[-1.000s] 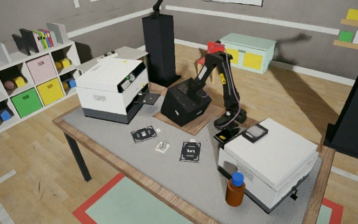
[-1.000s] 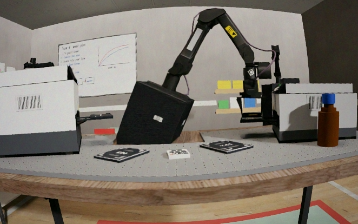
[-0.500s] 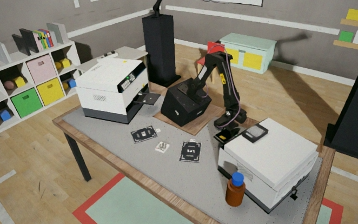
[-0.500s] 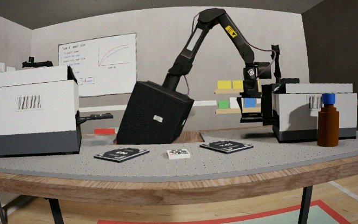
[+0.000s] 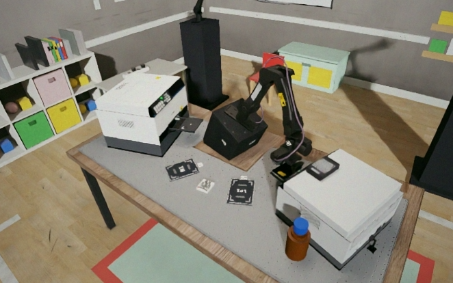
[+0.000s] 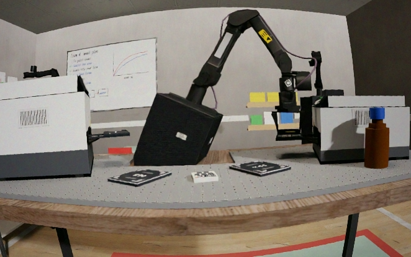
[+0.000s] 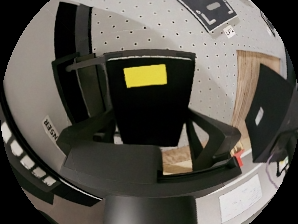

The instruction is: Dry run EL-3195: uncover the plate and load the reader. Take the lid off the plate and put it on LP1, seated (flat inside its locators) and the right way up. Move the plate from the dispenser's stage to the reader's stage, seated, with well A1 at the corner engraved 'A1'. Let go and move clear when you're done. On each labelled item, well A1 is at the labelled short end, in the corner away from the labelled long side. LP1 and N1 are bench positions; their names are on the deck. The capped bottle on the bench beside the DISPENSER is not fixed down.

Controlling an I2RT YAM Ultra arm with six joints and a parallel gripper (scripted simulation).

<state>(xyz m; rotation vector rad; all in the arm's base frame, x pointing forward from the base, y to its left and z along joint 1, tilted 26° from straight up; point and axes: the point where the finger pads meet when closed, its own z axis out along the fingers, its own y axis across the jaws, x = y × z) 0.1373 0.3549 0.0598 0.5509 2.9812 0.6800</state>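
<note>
The white well plate is 10 mm below my hand. Also, from my hand: black lid (right at my hand); then capped bottle (340 mm ahead, 200 mm to the left, 20 mm above).
</note>
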